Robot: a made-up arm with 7 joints.
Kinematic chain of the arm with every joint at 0, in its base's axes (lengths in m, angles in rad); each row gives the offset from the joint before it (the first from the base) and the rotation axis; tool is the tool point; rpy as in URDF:
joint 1: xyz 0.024 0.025 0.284 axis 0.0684 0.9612 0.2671
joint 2: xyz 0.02 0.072 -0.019 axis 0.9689 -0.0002 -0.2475
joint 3: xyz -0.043 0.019 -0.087 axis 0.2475 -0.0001 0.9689
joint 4: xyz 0.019 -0.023 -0.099 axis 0.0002 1 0
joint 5: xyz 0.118 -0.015 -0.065 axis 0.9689 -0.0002 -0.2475
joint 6: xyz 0.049 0.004 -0.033 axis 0.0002 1 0
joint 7: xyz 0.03 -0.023 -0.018 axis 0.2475 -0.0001 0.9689
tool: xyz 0.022 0.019 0.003 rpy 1.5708 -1.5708 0
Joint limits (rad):
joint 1: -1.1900..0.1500
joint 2: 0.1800..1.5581
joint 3: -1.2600..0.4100
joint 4: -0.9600..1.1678
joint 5: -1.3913..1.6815
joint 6: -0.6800..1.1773
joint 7: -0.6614..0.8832
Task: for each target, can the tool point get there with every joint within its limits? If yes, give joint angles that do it. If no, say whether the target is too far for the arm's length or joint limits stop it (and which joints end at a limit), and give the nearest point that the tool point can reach.
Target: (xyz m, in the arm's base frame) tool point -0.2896 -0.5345 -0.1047
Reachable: no: too far | nearest point -0.0915 -0.1260 -0.0009 | short by 0.466 m
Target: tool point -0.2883 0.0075 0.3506
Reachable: no: joint limits stop it (at a limit: joint 1, joint 3, joint 4, joint 5, joint 6, joint 7) | nearest point -0.0621 -0.0763 0.1964 | short by 0.286 m
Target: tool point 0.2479 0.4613 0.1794
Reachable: yes | joints -0.5550 1.3054 -0.0287 0.8808 -0.1018 0.7179 0.2031
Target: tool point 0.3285 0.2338 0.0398
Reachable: yes | joints -0.8036 1.0312 -1.0665 0.5231 0.9797 -0.1293 0.4504
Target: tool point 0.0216 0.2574 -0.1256
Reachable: yes | joints 0.0190 0.5828 -0.4958 0.9366 -0.1130 -0.0080 0.3090
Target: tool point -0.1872 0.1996 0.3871
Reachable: no: joint limits stop it (at a limit: joint 1, joint 2, joint 3, joint 4, joint 5, joint 6) | nearest point 0.0631 0.1053 0.4888 | short by 0.286 m
